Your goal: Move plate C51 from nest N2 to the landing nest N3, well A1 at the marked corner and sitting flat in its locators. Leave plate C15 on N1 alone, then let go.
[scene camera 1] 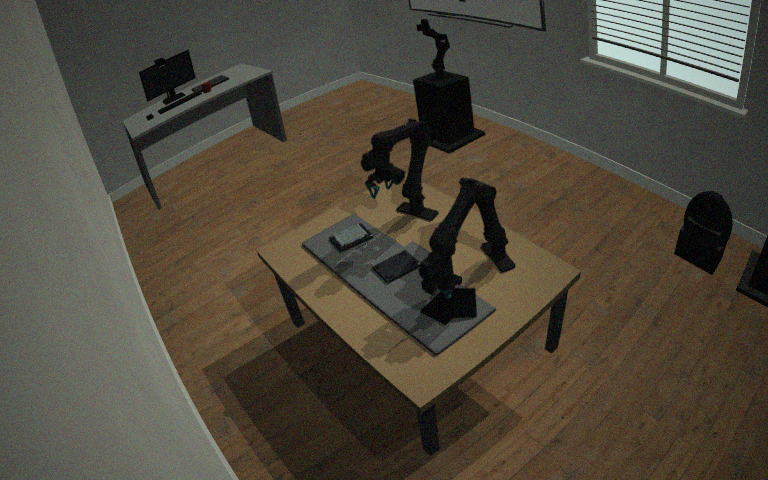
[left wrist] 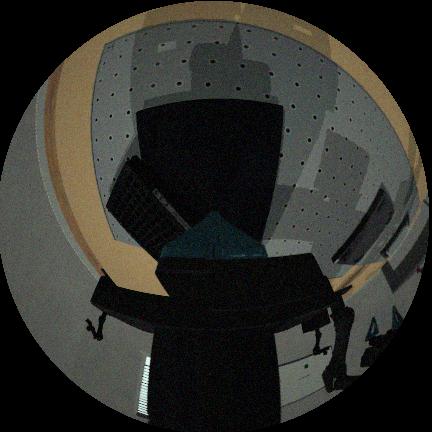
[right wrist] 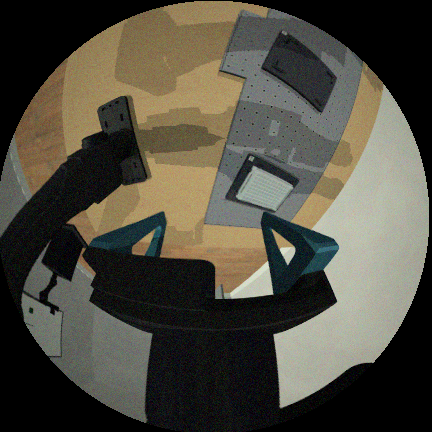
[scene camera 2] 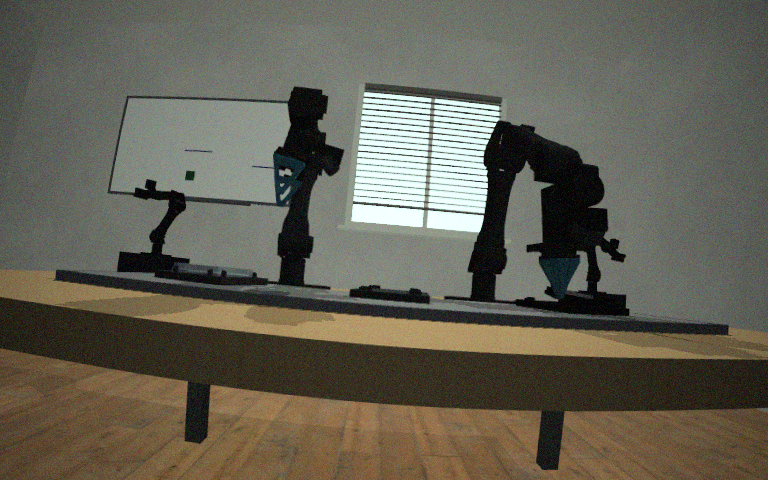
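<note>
The pale plate C15 (scene camera 1: 351, 232) (scene camera 2: 215, 270) (right wrist: 265, 189) sits in a dark nest at the left in scene camera 1. The middle nest (scene camera 1: 396, 266) (scene camera 2: 389, 294) (right wrist: 300, 70) holds no plate. A black plate, apparently C51 (scene camera 1: 467, 303) (left wrist: 135, 205), lies turned askew at the edge of the right-hand dark nest (scene camera 1: 438, 310) (left wrist: 210, 150); nest labels are unreadable. My left gripper (scene camera 1: 448, 293) (scene camera 2: 560, 295) (left wrist: 213, 216) is shut and empty, low beside the plate. My right gripper (scene camera 1: 380, 189) (scene camera 2: 283, 200) (right wrist: 213, 216) is open and empty, high above the table.
The nests stand on a grey perforated board (scene camera 1: 339, 266) (scene camera 2: 317, 302) on the wooden table (scene camera 1: 532, 266). The right arm's base (scene camera 1: 417, 212) and the left arm's base (scene camera 1: 498, 257) stand behind the board. Shadows make the plate's contact with the nest hard to see.
</note>
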